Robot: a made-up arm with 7 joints.
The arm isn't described. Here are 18 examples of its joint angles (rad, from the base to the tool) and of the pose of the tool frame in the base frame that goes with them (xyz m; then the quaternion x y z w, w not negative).
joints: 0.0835 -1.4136 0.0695 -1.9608 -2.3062 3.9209 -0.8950
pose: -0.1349 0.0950 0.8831 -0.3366 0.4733 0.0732 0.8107
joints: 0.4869 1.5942 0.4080 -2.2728 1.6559 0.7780 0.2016
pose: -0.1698 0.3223 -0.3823 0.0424 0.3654 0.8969 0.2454
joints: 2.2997 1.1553 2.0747 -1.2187 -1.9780 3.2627 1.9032
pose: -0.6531 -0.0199 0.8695 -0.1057 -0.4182 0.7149 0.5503
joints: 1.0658 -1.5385 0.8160 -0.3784 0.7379 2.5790 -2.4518
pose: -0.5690 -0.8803 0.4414 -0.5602 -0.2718 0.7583 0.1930
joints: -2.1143 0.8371 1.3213 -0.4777 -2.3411 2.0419 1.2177
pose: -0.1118 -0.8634 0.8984 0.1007 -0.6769 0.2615 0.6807
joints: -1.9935 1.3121 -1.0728 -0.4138 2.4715 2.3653 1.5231
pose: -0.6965 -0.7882 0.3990 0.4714 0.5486 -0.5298 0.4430
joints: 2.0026 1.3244 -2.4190 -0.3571 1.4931 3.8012 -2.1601
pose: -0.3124 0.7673 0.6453 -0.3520 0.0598 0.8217 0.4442
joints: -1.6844 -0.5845 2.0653 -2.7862 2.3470 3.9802 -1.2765
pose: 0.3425 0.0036 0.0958 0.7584 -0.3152 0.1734 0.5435
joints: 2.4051 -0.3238 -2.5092 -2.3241 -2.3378 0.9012 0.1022
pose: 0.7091 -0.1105 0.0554 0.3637 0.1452 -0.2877 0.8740
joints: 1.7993 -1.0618 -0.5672 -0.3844 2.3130 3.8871 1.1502
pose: 0.3308 -0.6165 0.8125 0.4332 0.2181 0.7297 0.4820
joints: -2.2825 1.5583 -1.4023 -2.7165 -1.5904 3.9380 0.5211
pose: -0.2754 0.3197 0.0891 -0.3791 0.8577 0.2179 0.2704
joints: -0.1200 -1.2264 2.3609 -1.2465 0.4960 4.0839 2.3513
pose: -0.7230 0.4843 0.1521 -0.5656 -0.1327 0.4962 0.6451
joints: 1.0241 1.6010 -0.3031 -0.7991 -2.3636 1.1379 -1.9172
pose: 0.6541 0.7216 -0.2520 -0.1305 0.1789 -0.6283 0.7458
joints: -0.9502 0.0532 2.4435 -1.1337 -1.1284 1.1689 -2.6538
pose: 0.1209 0.6690 1.0293 -0.2111 0.8570 -0.2336 0.4081
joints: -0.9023 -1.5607 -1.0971 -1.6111 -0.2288 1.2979 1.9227
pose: -0.8429 -0.1297 0.6223 0.2639 0.7761 -0.2170 0.5301
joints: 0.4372 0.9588 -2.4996 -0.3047 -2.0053 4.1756 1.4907
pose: 0.6511 0.1507 0.8186 0.4612 0.4539 0.0164 0.7623
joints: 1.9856 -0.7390 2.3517 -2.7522 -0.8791 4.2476 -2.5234
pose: -0.1731 -0.3234 -0.0172 0.6398 0.7028 -0.1313 0.2818
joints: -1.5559 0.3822 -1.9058 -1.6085 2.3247 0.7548 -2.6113
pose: -0.7762 -0.0169 0.8030 0.6222 0.1194 0.2786 0.7218
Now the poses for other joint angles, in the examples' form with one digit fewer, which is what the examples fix.
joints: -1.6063 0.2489 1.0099 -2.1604 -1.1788 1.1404 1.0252
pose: 0.604 -0.465 0.186 0.607 -0.460 -0.336 0.555
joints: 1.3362 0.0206 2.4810 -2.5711 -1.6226 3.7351 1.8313
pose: -0.330 -0.392 0.226 0.293 -0.874 0.370 0.115
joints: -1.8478 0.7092 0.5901 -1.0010 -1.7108 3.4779 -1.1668
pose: 0.157 -0.848 0.578 0.516 0.467 -0.141 0.704
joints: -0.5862 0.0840 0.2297 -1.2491 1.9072 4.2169 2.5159
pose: 0.533 -0.268 0.816 0.750 0.173 -0.008 0.638
